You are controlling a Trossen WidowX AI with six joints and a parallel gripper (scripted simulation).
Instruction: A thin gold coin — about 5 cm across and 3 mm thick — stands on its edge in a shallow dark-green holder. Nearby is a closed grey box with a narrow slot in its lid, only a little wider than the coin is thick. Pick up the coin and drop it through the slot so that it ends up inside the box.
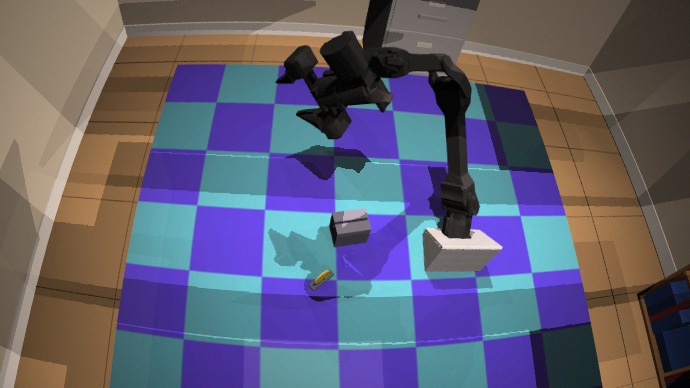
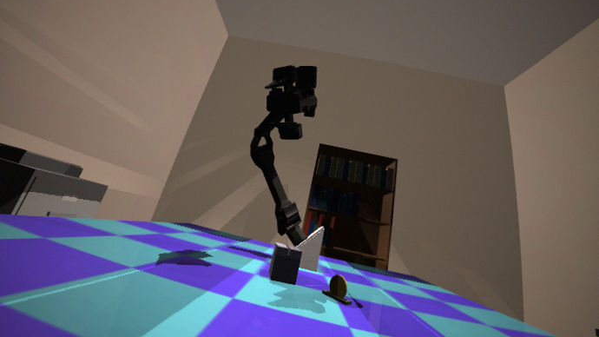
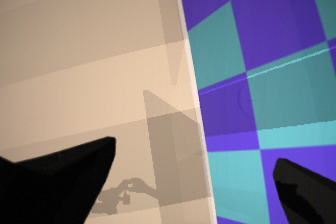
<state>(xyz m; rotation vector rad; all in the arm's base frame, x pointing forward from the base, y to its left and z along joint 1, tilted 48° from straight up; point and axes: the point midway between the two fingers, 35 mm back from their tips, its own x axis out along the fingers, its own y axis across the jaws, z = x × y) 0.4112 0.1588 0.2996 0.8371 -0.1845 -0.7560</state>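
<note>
Right now the gold coin is 350 mm below my gripper tip, 230 mm to the left of it and 110 mm behind it.
</note>
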